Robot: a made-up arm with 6 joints.
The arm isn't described. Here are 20 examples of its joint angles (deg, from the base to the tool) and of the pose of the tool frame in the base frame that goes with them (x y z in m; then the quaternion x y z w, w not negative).
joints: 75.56 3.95 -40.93 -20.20 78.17 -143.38
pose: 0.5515 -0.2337 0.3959 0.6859 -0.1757 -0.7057 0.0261
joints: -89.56 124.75 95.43 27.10 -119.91 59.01
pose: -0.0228 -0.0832 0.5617 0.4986 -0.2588 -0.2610 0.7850
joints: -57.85 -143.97 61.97 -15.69 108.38 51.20
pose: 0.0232 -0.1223 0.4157 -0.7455 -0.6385 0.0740 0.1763
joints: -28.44 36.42 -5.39 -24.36 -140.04 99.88
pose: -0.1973 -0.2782 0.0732 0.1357 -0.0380 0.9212 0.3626
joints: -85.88 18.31 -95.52 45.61 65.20 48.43
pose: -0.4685 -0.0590 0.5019 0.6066 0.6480 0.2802 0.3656
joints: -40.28 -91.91 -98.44 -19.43 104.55 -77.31
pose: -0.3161 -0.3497 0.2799 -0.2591 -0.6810 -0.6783 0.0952
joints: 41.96 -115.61 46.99 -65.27 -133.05 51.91
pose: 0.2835 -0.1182 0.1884 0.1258 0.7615 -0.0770 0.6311
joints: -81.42 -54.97 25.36 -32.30 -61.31 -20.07
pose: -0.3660 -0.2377 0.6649 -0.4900 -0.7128 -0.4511 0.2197
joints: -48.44 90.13 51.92 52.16 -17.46 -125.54
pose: -0.1250 0.0523 0.3689 -0.2357 -0.7339 0.5217 0.3655
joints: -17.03 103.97 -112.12 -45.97 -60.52 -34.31
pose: 0.2518 -0.1704 -0.0087 0.8773 0.0823 -0.3973 0.2564
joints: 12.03 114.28 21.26 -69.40 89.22 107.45
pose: 0.2831 -0.2702 0.1886 0.4042 0.1361 -0.7257 0.5398
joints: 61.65 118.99 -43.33 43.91 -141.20 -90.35
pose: 0.2778 0.1059 0.6399 0.4812 -0.2857 0.8041 0.2006
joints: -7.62 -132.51 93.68 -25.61 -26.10 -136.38
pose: -0.0844 -0.3221 0.1798 0.2582 0.8631 0.2472 0.3567
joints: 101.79 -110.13 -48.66 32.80 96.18 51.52
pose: 0.3653 -0.5722 0.5710 -0.0611 -0.2555 -0.7396 0.6197
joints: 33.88 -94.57 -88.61 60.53 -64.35 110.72
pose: 0.0592 -0.3419 0.2644 0.2266 0.4785 0.3161 0.7873
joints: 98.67 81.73 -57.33 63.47 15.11 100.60
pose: 0.3582 -0.0116 0.5734 0.0205 -0.3477 0.8952 0.2780
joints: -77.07 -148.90 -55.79 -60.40 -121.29 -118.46
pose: -0.2285 -0.2334 0.2222 0.4641 -0.3504 -0.7794 0.2331
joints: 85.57 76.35 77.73 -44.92 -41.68 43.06
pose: 0.3186 -0.0217 0.6164 0.0573 -0.5283 0.5580 0.6373
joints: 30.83 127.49 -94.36 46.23 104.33 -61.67
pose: 0.0418 -0.0953 0.2692 0.0724 0.5881 -0.6814 0.4295
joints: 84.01 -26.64 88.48 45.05 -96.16 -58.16
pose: 0.7720 -0.2683 0.3777 -0.8621 -0.0028 0.4567 0.2196
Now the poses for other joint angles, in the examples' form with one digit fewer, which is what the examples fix.
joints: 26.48 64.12 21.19 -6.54 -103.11 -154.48
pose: 0.407 -0.182 0.084 0.496 -0.234 -0.050 0.835
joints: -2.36 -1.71 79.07 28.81 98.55 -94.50
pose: 0.278 -0.360 0.014 0.020 -0.221 0.059 0.973
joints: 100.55 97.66 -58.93 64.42 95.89 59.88
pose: 0.209 0.086 0.618 0.082 -0.304 0.832 0.457
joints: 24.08 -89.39 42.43 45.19 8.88 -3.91
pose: 0.360 -0.367 0.095 -0.454 -0.022 0.214 0.865
